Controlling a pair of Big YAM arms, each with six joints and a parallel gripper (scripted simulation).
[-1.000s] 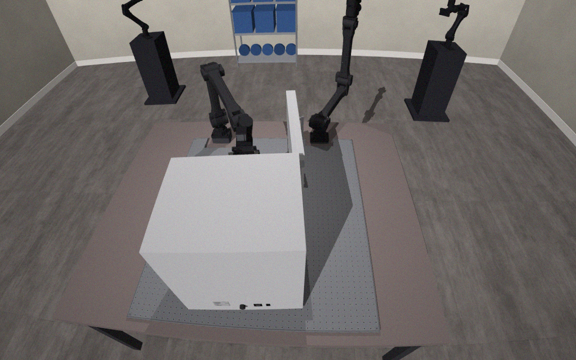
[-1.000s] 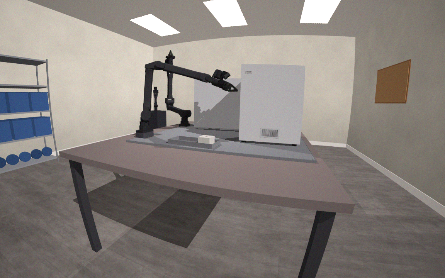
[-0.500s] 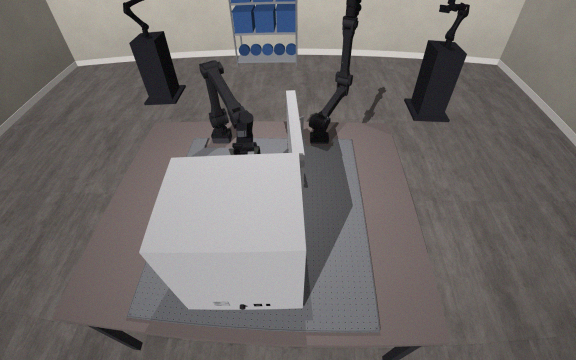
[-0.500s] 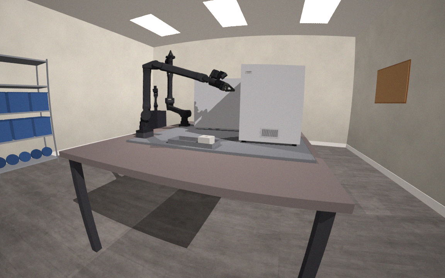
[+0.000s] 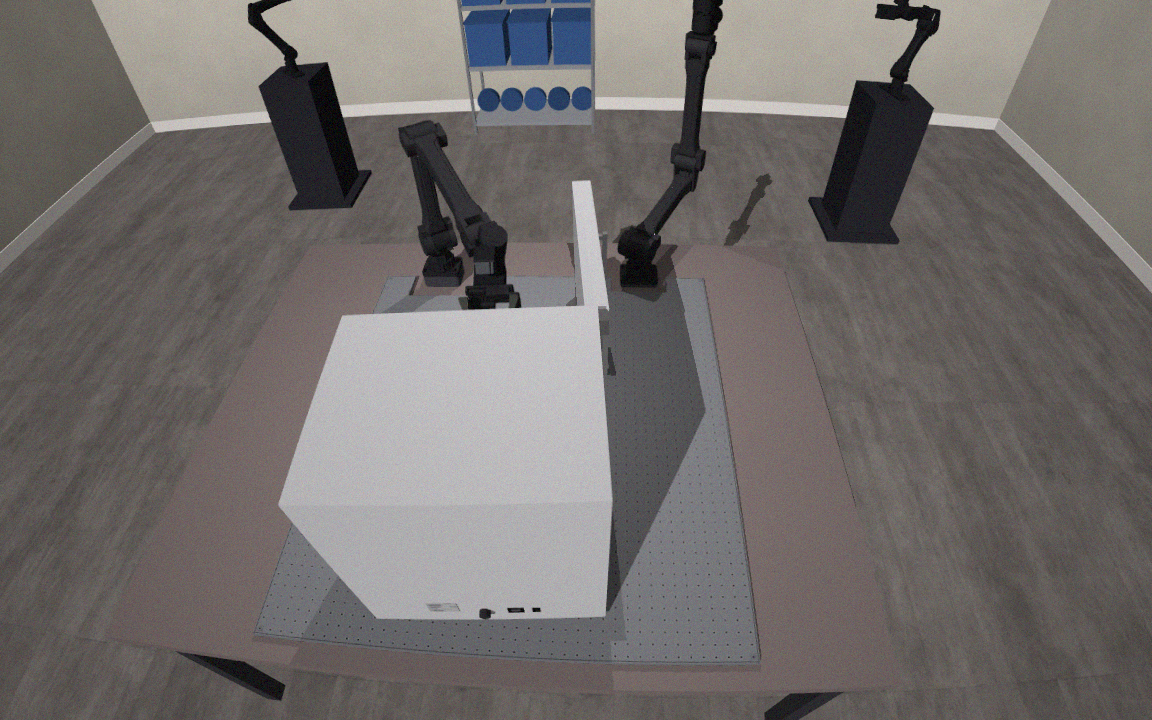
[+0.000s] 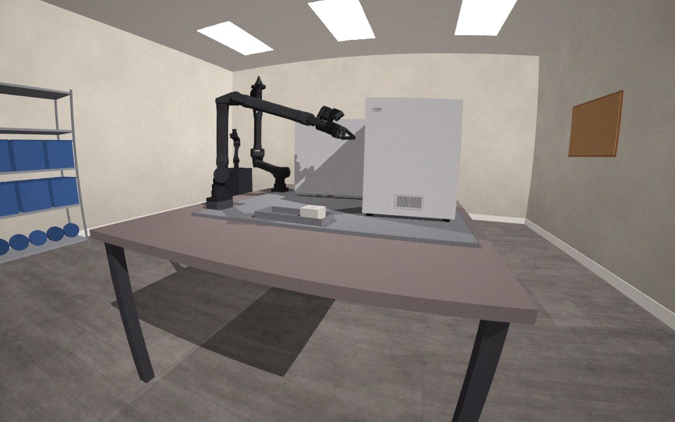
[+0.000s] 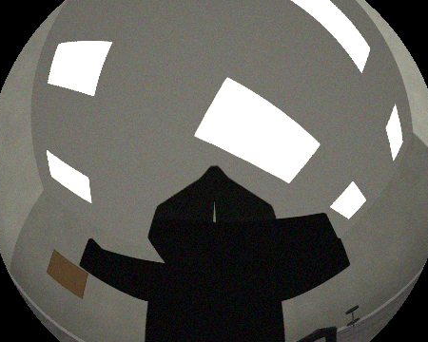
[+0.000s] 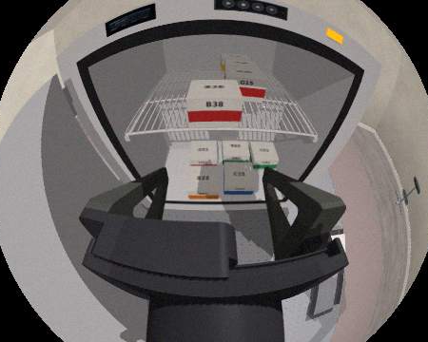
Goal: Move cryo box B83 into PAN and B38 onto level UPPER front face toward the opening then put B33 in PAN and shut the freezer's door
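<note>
The orange-banded cryo box is 24 cm below my right hand, 14 cm ahead of it and 4 cm to the left of it. From my right hand the other things lie so: freezer door (23 cm to the left, 16 cm behind, 7 cm below); green-banded cryo box (25 cm ahead, 24 cm below, 4 cm to the right); wire shelf (28 cm ahead, 5 cm below).
</note>
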